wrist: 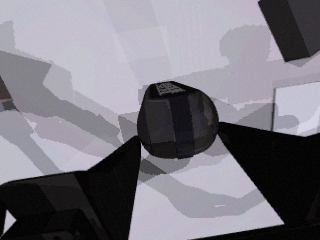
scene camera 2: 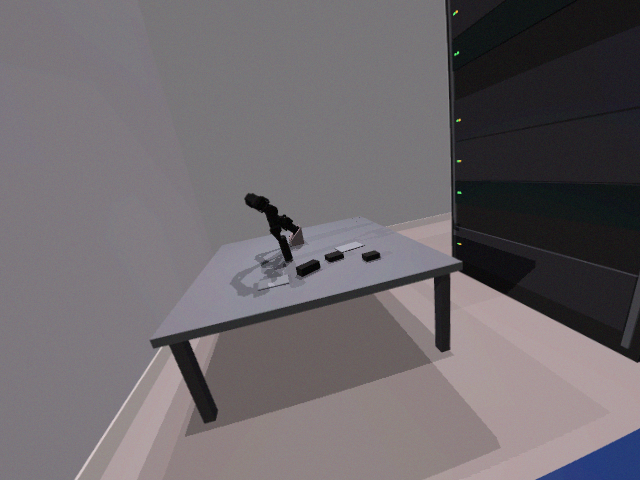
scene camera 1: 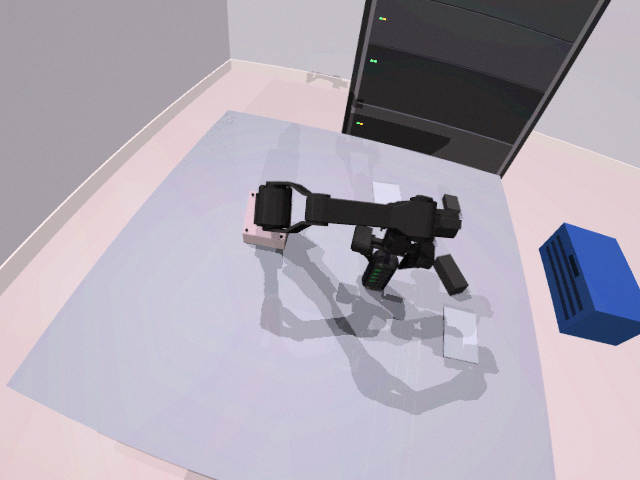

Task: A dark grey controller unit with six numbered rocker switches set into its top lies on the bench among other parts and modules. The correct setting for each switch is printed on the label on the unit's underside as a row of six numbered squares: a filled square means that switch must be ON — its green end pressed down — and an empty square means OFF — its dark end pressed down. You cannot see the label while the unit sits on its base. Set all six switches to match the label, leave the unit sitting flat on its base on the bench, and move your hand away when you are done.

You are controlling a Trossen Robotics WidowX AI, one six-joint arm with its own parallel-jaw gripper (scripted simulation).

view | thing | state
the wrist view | my gripper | -
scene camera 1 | my gripper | -
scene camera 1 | dark block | -
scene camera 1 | white sheet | -
